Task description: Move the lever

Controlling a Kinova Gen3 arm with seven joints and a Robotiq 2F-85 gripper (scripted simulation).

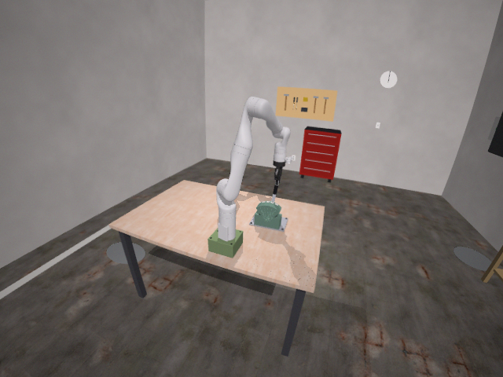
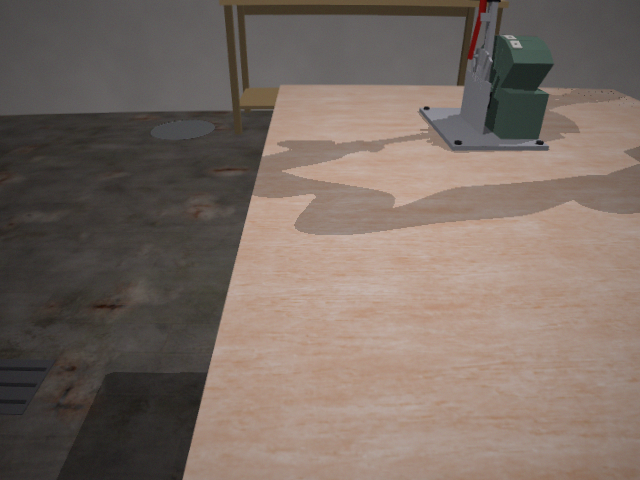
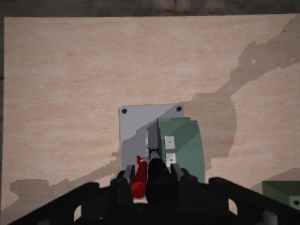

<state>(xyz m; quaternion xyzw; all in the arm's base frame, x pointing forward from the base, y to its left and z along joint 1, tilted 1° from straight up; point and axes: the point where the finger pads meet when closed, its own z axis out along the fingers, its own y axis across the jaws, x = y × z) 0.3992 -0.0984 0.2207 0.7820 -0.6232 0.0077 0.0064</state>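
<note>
My hand is 1 cm short of the red bar, 2 cm to the right of it and 11 cm above it.
</note>
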